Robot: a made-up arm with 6 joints. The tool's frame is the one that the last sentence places.
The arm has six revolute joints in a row. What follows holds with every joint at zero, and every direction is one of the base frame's. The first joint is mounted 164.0 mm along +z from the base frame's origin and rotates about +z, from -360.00 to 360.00 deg. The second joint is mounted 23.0 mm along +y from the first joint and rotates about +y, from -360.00 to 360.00 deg. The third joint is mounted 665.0 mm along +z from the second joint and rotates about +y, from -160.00 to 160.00 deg. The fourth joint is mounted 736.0 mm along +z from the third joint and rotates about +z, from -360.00 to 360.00 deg. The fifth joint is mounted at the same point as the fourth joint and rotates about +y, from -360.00 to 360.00 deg. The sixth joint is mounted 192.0 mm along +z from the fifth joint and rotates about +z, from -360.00 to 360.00 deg. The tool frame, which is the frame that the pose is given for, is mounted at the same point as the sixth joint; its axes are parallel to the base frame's.
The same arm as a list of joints. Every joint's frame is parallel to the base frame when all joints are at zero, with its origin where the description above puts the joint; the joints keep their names.
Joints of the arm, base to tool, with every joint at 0 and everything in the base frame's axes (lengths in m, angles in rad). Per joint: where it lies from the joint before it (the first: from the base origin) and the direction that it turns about. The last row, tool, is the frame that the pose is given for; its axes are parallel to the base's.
joint 1: axis +z origin 0.0000 0.0000 0.1640
joint 2: axis +y origin 0.0000 0.0230 0.0000
joint 3: axis +y origin 0.0000 0.0000 0.6650
joint 4: axis +z origin 0.0000 0.0000 0.7360
joint 5: axis +y origin 0.0000 0.0000 0.0000
joint 6: axis +z origin 0.0000 0.0000 0.1920
tool: origin 0.0000 0.0000 0.0000
Joint limits (rad, base to tool): -6.2832..6.2832 -6.2832..6.2832 -2.7925..2.7925 -6.2832..6.2832 -6.2832..6.2832 -6.2832..6.2832

